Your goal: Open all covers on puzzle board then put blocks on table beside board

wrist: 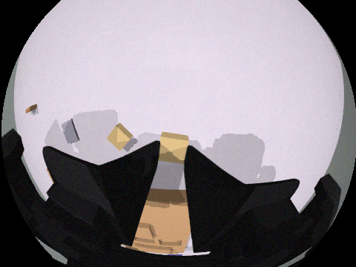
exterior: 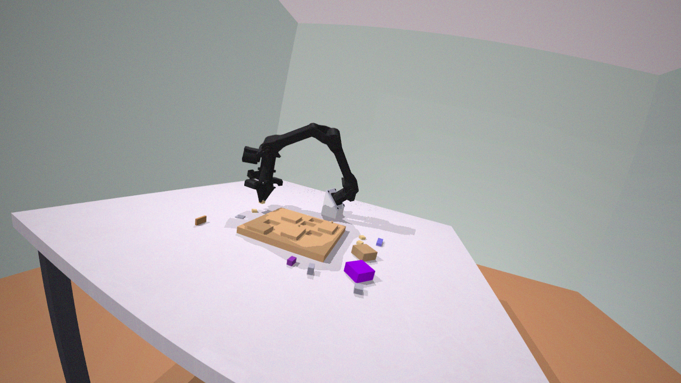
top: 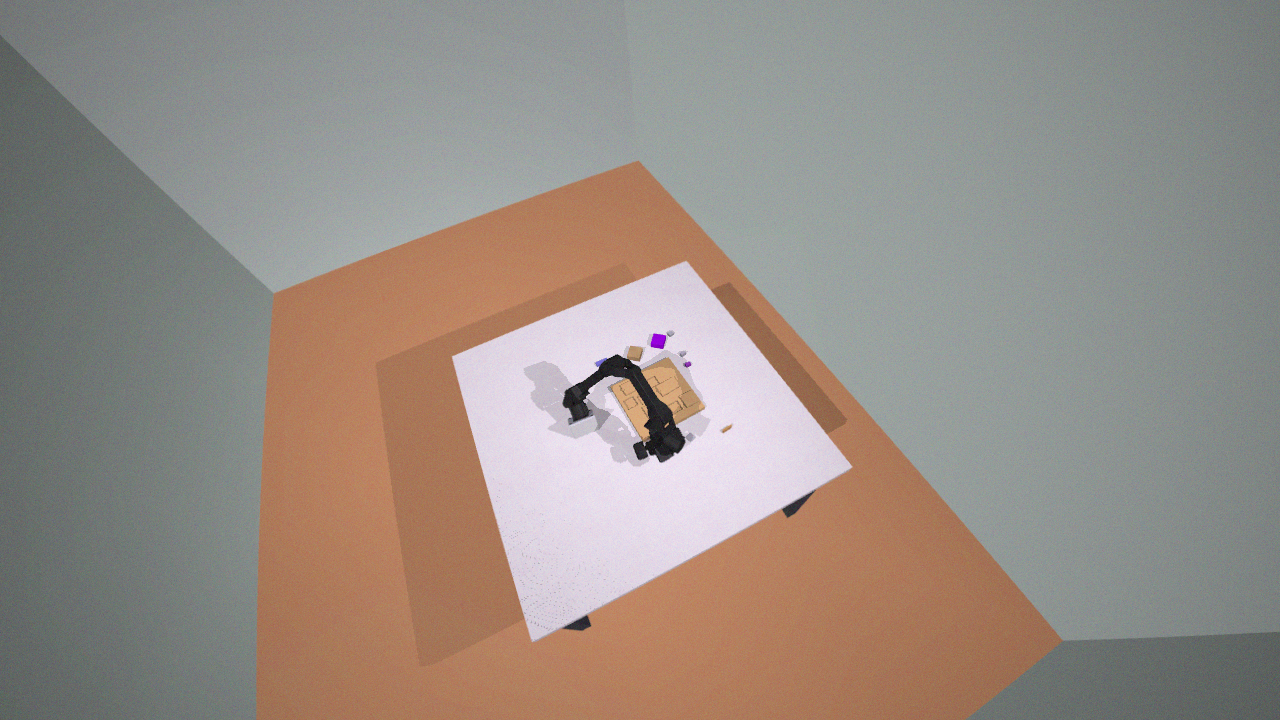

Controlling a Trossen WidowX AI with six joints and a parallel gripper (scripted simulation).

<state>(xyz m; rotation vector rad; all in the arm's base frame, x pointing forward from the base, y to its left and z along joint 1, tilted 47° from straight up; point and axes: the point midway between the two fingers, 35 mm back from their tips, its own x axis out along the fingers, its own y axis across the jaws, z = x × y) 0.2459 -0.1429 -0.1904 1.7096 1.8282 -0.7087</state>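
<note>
Right now my gripper tip is 14 cm short of the grey tile, 3 cm above it and 2 cm to the right of it. Also, from my gripper tip: blue piece: 51 cm to the left, 9 cm behind, 3 cm below; small purple cube: 35 cm to the left, 27 cm ahead, 2 cm below; brown box: 49 cm to the left, 7 cm ahead, 2 cm below.
</note>
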